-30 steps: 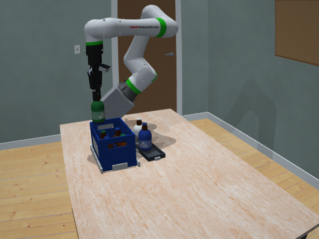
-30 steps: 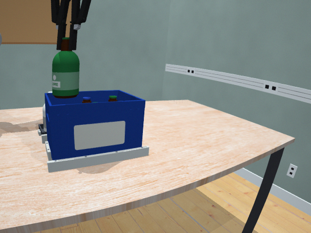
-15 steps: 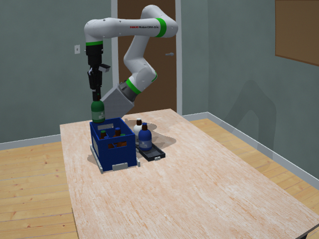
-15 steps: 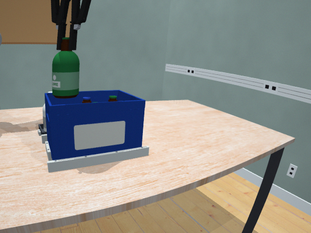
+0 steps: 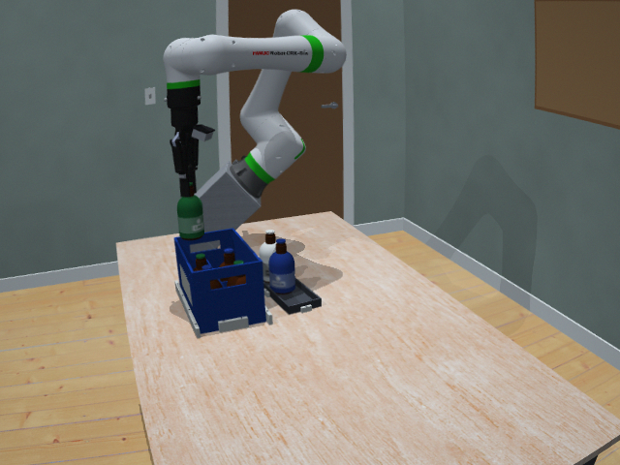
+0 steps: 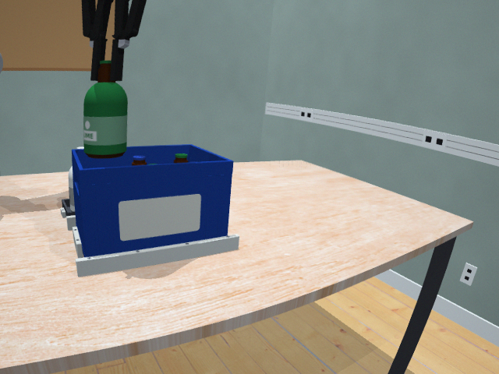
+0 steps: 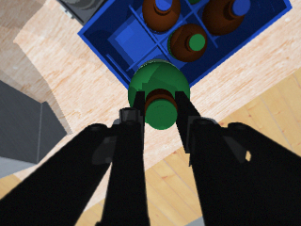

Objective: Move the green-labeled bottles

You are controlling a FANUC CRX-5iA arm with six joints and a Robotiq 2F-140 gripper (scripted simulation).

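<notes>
Right now the green-labeled bottle is 80 mm below my hand. Round my hand: white-labeled bottle: 260 mm below, 230 mm to the left, 70 mm behind; blue-labeled bottle: 260 mm below, 250 mm to the left, 20 mm ahead; blue crate: 260 mm below, 80 mm ahead, 60 mm to the left.
</notes>
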